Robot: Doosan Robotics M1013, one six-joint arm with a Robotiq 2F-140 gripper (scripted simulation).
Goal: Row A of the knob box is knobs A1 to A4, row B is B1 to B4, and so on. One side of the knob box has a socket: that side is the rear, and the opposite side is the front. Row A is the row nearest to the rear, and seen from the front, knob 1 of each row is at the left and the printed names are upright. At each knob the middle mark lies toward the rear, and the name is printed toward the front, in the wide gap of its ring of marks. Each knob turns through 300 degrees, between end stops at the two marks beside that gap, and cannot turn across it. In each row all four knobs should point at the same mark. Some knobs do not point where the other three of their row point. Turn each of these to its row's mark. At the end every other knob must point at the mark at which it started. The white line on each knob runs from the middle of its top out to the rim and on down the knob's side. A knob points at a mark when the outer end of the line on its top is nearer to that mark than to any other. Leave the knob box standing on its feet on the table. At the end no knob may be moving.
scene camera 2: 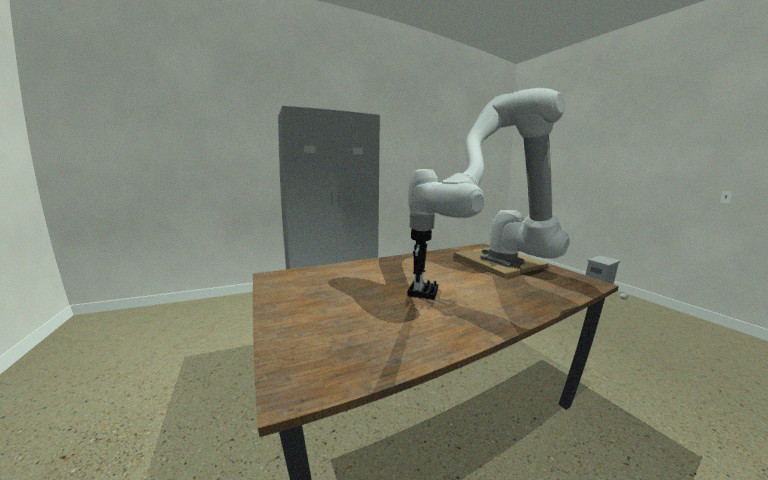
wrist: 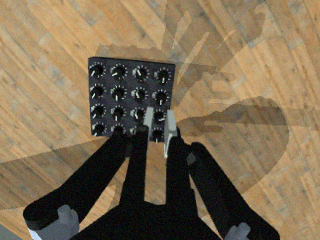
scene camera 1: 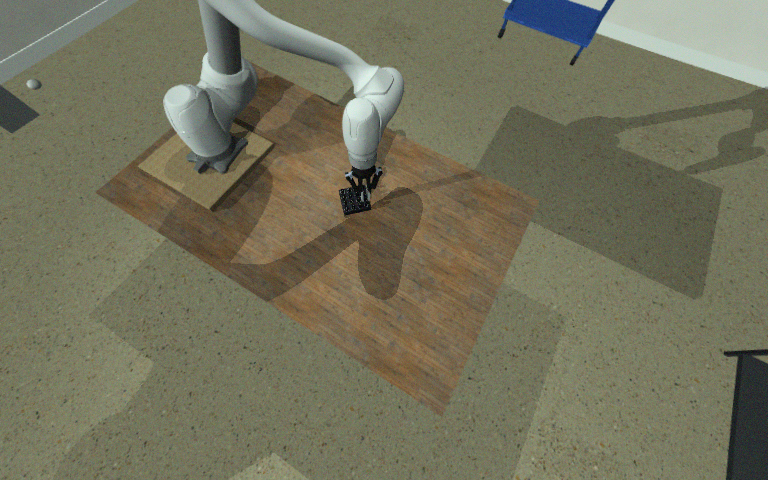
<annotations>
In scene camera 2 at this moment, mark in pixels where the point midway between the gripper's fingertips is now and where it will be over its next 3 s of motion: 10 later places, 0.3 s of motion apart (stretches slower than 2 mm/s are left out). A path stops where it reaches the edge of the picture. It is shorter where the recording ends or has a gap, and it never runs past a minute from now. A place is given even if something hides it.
My gripper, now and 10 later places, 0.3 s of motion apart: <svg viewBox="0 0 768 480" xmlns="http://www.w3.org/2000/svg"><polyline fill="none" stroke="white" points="418,288 418,285 418,280 418,280 418,279 418,278 418,277 418,276 419,275 419,275 419,275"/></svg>
</annotations>
